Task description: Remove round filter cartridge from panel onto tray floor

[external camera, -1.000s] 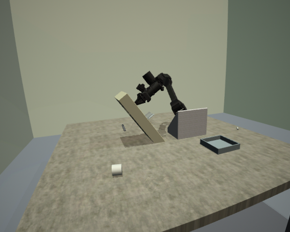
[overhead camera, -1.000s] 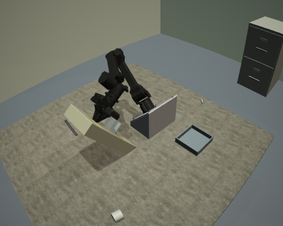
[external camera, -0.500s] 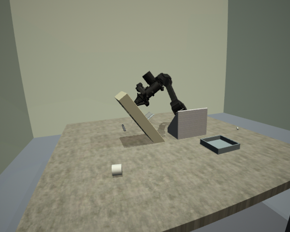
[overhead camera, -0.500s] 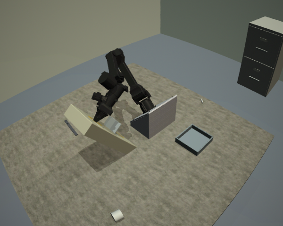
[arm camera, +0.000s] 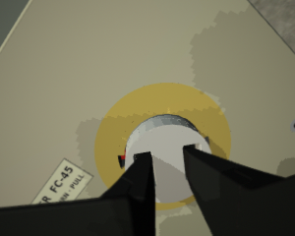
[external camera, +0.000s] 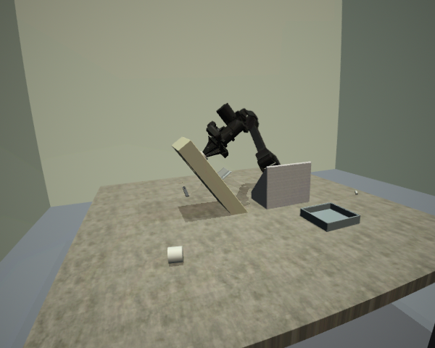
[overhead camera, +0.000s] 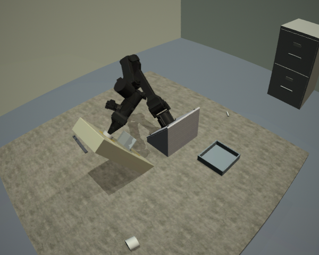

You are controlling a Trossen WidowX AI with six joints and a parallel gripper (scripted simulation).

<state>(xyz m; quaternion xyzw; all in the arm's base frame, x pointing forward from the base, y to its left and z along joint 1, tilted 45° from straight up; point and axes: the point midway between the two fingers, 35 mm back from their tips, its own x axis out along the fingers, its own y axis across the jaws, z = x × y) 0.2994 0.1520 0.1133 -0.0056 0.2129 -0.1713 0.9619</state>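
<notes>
Right now my gripper tip is 9 cm above the beige service panel and 3 cm past it. Round my gripper tip: white round filter cartridge: 1 cm below, 1 cm ahead; then grey-blue tray: 43 cm behind, 25 cm to the left, 23 cm below.
</notes>
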